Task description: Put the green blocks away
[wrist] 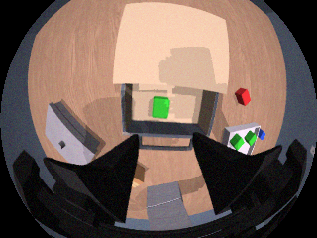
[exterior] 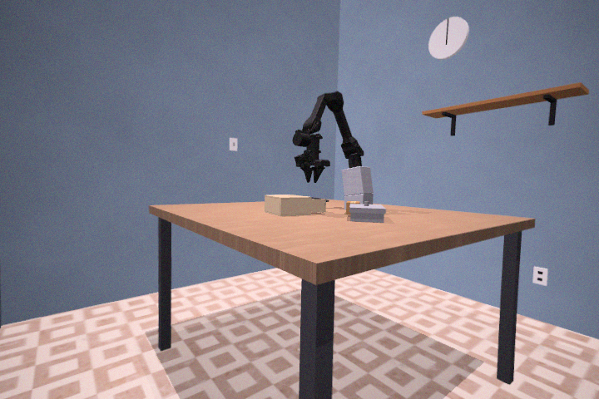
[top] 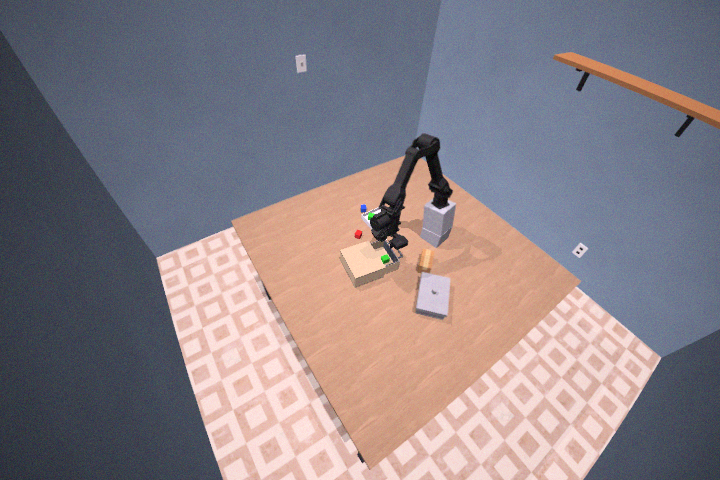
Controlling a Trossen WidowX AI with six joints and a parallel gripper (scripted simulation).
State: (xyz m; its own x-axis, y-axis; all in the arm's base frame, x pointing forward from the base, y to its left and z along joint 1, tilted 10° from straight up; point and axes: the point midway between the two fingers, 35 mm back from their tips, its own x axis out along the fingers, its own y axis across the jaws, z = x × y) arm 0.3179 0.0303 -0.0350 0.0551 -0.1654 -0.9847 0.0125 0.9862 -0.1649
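Right now the drawer is 140 mm below my hand, 10 mm to the right of it and 10 mm ahead of it. From my hand the other things lie so: red block (210 mm to the right, 160 mm below, 20 mm ahead); then small wooden container (160 mm behind, 140 mm below, 110 mm to the left); then tan drawer cabinet (140 mm below, 80 mm ahead, 20 mm to the right).
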